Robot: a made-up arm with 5 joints. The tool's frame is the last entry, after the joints.
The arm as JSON. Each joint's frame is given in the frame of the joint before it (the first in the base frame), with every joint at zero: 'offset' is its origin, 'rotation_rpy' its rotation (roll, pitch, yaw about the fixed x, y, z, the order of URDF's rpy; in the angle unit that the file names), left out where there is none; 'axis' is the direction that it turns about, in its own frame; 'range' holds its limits. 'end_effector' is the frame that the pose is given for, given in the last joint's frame.
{
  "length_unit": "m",
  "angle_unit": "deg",
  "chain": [
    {
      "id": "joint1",
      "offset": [
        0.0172,
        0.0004,
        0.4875
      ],
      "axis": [
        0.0,
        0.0,
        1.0
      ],
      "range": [
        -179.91,
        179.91
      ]
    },
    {
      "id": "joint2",
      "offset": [
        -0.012,
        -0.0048,
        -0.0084
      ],
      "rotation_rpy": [
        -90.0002,
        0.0,
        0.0
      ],
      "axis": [
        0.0,
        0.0,
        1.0
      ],
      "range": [
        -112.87,
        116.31
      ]
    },
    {
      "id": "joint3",
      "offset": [
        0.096,
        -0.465,
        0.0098
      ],
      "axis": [
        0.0,
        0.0,
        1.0
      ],
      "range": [
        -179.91,
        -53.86
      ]
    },
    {
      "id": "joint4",
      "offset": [
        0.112,
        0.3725,
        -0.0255
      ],
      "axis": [
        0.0,
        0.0,
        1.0
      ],
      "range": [
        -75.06,
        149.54
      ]
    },
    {
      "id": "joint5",
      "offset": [
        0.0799,
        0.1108,
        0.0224
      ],
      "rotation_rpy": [
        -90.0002,
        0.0,
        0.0
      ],
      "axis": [
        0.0,
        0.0,
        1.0
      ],
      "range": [
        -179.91,
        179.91
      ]
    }
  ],
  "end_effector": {
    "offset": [
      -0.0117,
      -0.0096,
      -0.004
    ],
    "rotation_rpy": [
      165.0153,
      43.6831,
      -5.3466
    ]
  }
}
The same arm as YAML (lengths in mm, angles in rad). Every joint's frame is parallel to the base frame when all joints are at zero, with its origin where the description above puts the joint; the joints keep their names.
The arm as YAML. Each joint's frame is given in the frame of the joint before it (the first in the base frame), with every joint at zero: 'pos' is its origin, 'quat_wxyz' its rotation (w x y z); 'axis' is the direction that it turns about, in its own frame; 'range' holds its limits. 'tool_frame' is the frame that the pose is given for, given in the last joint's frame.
length_unit: mm
angle_unit: rad
joints:
  - joint: joint1
    pos: [17.2, 0.4, 487.5]
    quat_wxyz: [1.0, 0.0, 0.0, 0.0]
    axis: "+z"
    range: [-3.14, 3.14]
  - joint: joint2
    pos: [-12.0, -4.8, -8.4]
    quat_wxyz: [1.0, 0.0, 0.0, 0.0]
    axis: "+y"
    range: [-1.97, 2.03]
  - joint: joint3
    pos: [96.0, 9.8, 465.0]
    quat_wxyz: [1.0, 0.0, 0.0, 0.0]
    axis: "+y"
    range: [-3.14, -0.94]
  - joint: joint4
    pos: [112.0, -25.5, -372.5]
    quat_wxyz: [1.0, 0.0, 0.0, 0.0]
    axis: "+y"
    range: [-1.31, 2.61]
  - joint: joint5
    pos: [79.9, 22.4, -110.8]
    quat_wxyz: [1.0, 0.0, 0.0, 0.0]
    axis: "-z"
    range: [-3.14, 3.14]
tool_frame:
  pos: [-11.7, 9.6, 4.0]
  quat_wxyz: [0.921552, -0.103701, -0.374108, -0.005534]

